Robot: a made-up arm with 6 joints. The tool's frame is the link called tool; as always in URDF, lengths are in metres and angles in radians.
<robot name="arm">
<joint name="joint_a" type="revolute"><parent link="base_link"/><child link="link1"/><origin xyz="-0.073 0.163 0.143" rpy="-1.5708 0 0"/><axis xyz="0 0 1"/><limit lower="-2.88" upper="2.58" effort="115" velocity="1.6"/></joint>
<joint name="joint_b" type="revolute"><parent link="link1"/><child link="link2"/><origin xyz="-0.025 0.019 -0.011" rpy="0.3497 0.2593 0.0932"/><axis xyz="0 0 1"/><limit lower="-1.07" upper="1.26" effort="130" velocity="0.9"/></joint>
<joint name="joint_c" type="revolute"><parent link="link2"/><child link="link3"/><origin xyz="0.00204 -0.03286 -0.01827" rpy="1.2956 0 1.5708"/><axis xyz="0 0 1"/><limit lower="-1.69" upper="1.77" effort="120" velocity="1"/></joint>
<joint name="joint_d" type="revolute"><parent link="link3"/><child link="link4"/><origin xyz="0.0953 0.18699 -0.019" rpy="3.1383 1.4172 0"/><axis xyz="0 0 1"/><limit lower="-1.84" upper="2.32" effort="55" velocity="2.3"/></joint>
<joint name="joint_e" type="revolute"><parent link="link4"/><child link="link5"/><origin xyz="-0.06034 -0.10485 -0.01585" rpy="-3.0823 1.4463 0"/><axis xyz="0 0 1"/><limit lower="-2.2" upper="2.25" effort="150" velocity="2.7"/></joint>
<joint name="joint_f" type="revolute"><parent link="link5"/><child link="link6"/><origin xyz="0.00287 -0.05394 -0.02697" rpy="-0.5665 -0.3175 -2.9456"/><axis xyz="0 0 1"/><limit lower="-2.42" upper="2.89" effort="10" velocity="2.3"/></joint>
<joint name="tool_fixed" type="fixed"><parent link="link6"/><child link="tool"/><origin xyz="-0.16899 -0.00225 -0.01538" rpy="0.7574 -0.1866 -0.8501"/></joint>
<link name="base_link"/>
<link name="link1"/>
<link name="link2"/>
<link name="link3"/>
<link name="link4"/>
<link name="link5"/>
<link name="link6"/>
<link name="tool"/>
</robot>
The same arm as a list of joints. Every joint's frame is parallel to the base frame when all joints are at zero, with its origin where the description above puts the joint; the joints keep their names.
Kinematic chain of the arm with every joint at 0, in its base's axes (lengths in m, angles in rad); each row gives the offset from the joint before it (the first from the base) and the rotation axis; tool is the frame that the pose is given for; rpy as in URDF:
joint_a: xyz -0.0730 0.1630 0.1430 axis +y
joint_b: xyz -0.0250 -0.0110 -0.0190 axis 0.271695 0.908084 0.318694
joint_c: xyz -0.0030 -0.0280 0.0250 axis +x
joint_d: xyz -0.0190 0.2080 -0.0280 axis -0.152994 -0.330387 0.931363
joint_e: xyz 0.0620 0.1010 0.0290 axis 0.997848 -0.065103 0.0078
joint_f: xyz -0.0300 -0.0480 -0.0210 axis 0.782582 -0.377691 -0.494889
tool: xyz -0.0570 0.0930 -0.1300 rpy -2.9762 -0.7137 0.2333
Joint limits (rad, base to tool): -2.8800..2.5800 -1.0700..1.2600 -1.6900..1.7700 -1.8400..2.3200 -2.2000..2.2500 -2.4200..2.8900

